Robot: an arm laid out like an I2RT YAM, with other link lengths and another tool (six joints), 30 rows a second.
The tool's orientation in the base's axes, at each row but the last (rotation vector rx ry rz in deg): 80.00 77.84 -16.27; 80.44 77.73 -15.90; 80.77 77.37 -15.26; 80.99 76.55 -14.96; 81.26 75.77 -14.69; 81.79 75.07 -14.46; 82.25 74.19 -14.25; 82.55 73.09 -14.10; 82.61 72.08 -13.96; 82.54 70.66 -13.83; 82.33 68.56 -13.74
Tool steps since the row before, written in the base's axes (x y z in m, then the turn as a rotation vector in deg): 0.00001 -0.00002 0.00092 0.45 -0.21 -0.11; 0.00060 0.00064 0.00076 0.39 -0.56 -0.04; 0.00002 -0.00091 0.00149 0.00 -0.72 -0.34; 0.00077 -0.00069 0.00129 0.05 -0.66 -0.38; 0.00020 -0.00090 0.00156 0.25 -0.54 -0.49; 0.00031 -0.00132 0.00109 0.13 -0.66 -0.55; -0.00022 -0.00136 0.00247 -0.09 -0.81 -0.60; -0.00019 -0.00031 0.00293 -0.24 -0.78 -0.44; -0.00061 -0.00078 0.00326 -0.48 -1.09 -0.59; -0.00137 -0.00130 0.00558 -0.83 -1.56 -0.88; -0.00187 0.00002 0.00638 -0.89 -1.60 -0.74
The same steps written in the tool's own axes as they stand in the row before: -0.00072 0.00048 -0.00031 0.11 0.25 0.43; -0.00005 0.00105 -0.00049 -0.16 0.15 0.65; -0.00164 0.00057 0.00019 -0.14 -0.37 0.69; -0.00111 0.00114 0.00047 -0.06 -0.34 0.68; -0.00161 0.00079 0.00026 0.16 -0.21 0.73; -0.00144 0.00053 0.00082 0.09 -0.37 0.78; -0.00267 0.00091 0.00012 -0.03 -0.60 0.81; -0.00242 0.00148 -0.00084 -0.19 -0.62 0.66; -0.00307 0.00127 -0.00073 -0.35 -0.96 0.85; -0.00537 0.00202 -0.00134 -0.53 -1.51 1.15; -0.00549 0.00254 -0.00275 -0.68 -1.48 1.12
